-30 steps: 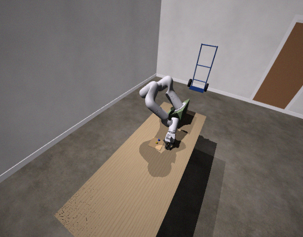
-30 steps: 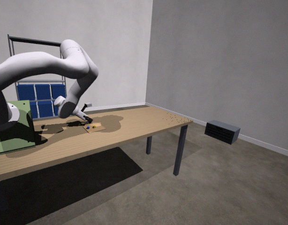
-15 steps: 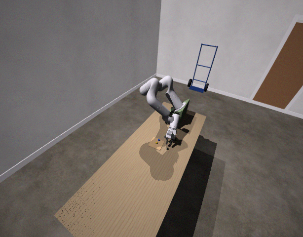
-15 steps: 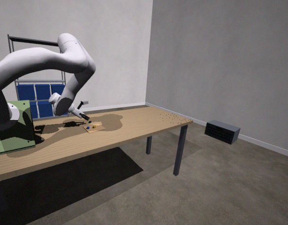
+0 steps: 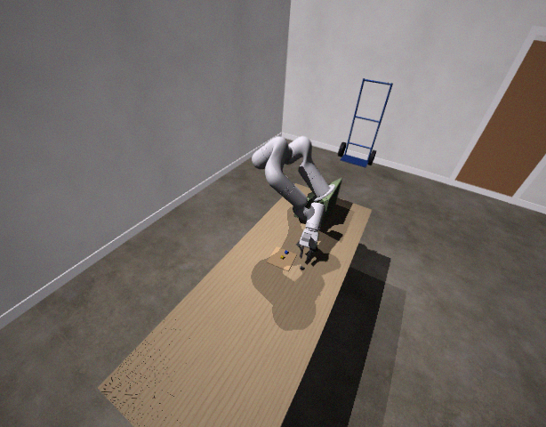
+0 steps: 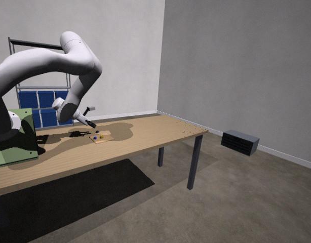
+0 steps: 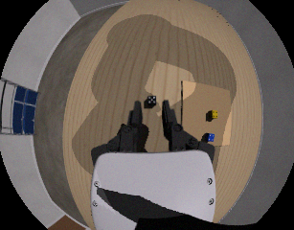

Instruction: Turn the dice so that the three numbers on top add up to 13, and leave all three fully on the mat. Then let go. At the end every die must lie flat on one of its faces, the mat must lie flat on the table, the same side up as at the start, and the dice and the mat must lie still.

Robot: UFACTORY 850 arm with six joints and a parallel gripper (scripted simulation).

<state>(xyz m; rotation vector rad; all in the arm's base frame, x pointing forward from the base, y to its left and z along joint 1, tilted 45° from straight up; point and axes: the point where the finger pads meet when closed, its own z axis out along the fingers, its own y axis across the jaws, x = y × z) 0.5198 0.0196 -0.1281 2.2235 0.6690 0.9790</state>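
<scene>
Now: the black die 7 cm below my hand, 4 cm ahead of it and 1 cm to the left of it. Round my hand: blue die: 12 cm to the right, 6 cm below, 2 cm behind; tan mat: 13 cm to the right, 7 cm below, 3 cm ahead; yellow die: 13 cm to the right, 6 cm below, 3 cm ahead.
</scene>
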